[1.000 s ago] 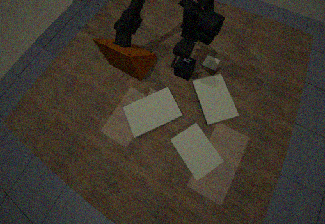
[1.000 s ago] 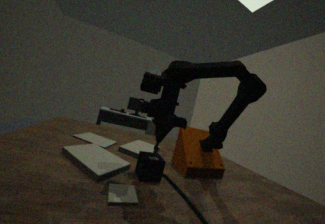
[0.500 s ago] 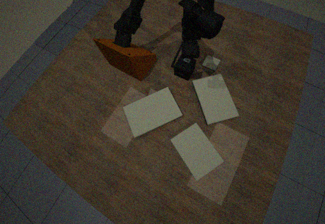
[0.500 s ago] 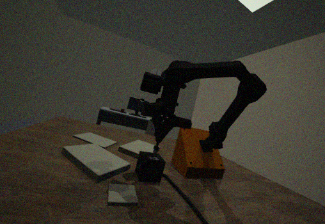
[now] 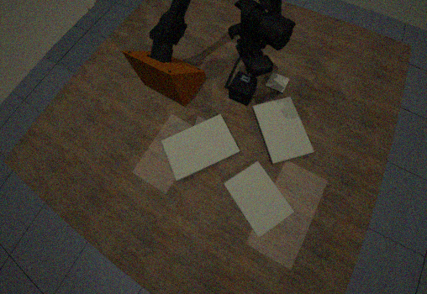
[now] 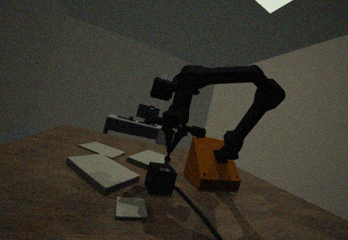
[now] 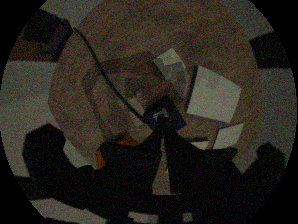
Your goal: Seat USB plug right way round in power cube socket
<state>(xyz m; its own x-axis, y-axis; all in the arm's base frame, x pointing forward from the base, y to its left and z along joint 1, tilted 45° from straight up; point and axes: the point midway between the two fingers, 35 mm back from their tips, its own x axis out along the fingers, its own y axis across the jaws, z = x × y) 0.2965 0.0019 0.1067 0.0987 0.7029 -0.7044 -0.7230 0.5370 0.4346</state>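
Right now the USB plug is 2 cm below my gripper tip.
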